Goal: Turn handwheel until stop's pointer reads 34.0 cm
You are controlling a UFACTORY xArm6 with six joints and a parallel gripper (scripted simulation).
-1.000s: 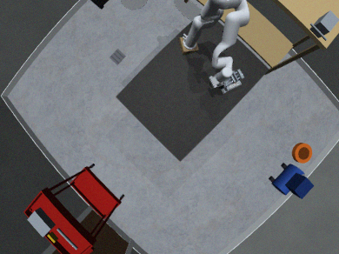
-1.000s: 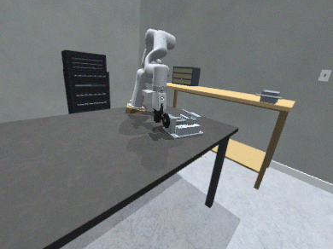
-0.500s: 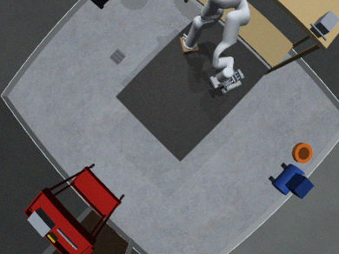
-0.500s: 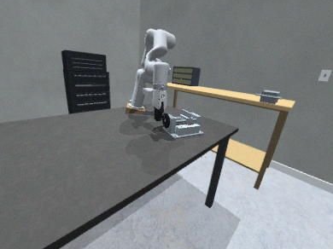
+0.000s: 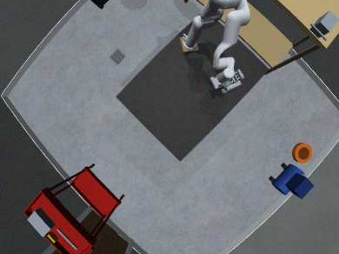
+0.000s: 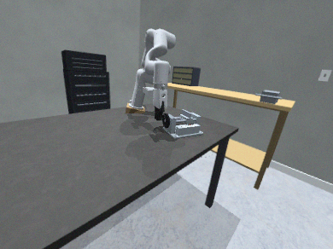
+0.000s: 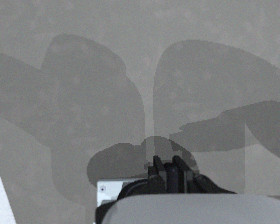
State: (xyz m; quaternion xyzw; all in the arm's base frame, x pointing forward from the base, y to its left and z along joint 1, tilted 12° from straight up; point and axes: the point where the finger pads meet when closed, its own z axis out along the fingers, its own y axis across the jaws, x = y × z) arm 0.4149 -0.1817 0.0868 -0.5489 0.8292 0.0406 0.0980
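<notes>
The handwheel lies 2 cm to the left of my hand, 1 cm below it and 1 cm ahead of it. Round my hand: upright knob (1 cm to the left); sliding stop (15 cm to the left, 9 cm ahead, 1 cm below).
</notes>
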